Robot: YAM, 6 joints.
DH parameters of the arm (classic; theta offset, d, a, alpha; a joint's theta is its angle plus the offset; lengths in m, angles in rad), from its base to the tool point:
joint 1: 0 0.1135 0.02 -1.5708
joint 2: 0 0 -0.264 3.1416
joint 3: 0.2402 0 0.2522 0
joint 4: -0.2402 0 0.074 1.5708
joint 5: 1.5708 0 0 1.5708
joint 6: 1.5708 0.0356 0 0
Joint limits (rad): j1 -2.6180..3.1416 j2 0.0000..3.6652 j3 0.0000..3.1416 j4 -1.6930..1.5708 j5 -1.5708..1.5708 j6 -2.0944..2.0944
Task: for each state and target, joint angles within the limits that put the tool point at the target. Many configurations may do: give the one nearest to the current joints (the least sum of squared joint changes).
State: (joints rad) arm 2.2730 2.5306 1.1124 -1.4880 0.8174 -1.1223
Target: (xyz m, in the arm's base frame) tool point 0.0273 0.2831 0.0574
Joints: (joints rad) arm 1.5721 2.3645 1.2387 -1.5190 0.8896 -1.1223
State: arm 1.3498 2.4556 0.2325 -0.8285 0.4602 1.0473
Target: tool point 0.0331 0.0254 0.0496
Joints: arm 1.1875 2.3538 0.2697 -0.9779 0.6378 1.0473
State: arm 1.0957 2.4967 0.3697 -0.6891 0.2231 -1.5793
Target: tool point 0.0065 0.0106 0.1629
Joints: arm 1.1630 2.8002 0.0000 -1.4817 0.0495 -1.5793
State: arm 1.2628 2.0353 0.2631 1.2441 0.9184 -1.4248
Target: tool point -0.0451 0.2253 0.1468
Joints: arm 1.8900 1.6156 0.2128 1.4136 0.8999 -1.4248
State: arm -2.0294 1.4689 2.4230 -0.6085 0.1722 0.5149
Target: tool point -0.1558 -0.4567 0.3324
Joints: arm -1.8881 2.0909 2.0804 -0.6571 0.1559 0.5149
